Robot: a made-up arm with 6 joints.
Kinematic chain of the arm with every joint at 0, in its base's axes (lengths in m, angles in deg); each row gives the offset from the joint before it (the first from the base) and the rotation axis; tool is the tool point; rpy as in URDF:
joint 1: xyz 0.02 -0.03 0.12 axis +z
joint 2: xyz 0.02 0.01 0 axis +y
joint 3: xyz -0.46 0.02 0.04 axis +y
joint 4: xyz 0.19 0 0.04 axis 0.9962 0 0.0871
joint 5: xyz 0 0 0.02 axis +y
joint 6: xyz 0.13 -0.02 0 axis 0.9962 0 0.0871
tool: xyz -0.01 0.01 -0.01 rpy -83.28 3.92 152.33
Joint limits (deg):
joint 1: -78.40..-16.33
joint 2: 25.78..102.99
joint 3: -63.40..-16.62
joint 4: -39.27..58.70
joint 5: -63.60..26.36
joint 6: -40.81..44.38
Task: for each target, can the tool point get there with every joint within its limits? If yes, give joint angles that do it. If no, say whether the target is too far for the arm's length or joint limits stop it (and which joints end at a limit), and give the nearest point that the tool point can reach.
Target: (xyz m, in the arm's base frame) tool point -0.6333 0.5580 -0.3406
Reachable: no: too far | nearest point -0.0509 0.0476 0.3060 | short by 1.009 m
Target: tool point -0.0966 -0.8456 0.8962
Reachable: no: too far | nearest point 0.0808 -0.4559 0.5406 | short by 0.557 m
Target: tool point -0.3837 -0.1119 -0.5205
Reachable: no: joint limits stop it (at a limit: joint 1, joint 2, joint 3, joint 5, joint 6) | nearest point -0.0620 0.0108 0.3022 | short by 0.892 m
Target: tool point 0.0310 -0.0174 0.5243
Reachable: yes | joints -67.46 39.84 -25.97 0.07 -53.37 -25.32
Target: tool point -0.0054 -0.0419 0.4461
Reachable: yes | joints -63.75 39.55 -21.45 44.86 -34.13 34.40
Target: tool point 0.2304 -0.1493 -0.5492
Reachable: no: joint limits stop it (at a limit: joint 2, joint 3, joint 4, joint 6) | nearest point 0.2144 -0.1402 0.2494 | short by 0.799 m
